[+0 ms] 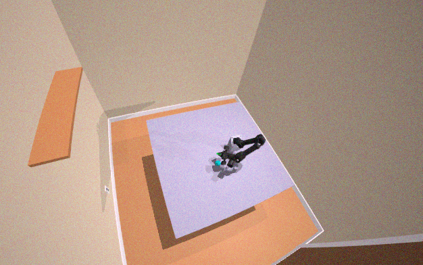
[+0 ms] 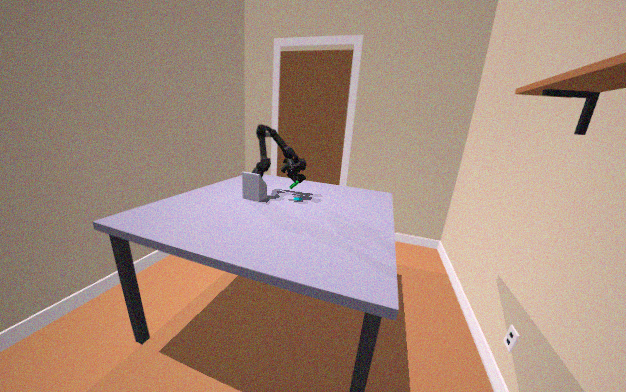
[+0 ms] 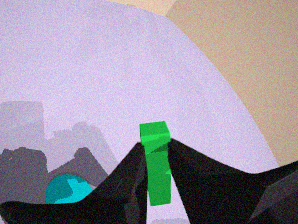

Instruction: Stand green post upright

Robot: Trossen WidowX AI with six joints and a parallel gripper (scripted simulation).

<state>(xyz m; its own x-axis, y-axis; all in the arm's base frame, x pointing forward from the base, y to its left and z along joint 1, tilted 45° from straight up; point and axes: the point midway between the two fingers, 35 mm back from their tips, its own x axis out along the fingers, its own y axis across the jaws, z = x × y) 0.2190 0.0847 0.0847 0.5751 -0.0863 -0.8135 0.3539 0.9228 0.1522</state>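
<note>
Now: gripper tip 12 cm above the cyan circle, 5 cm to the right of it and 1 cm past it. Round my gripper tip: green post: 1 cm below, 1 cm behind.
</note>
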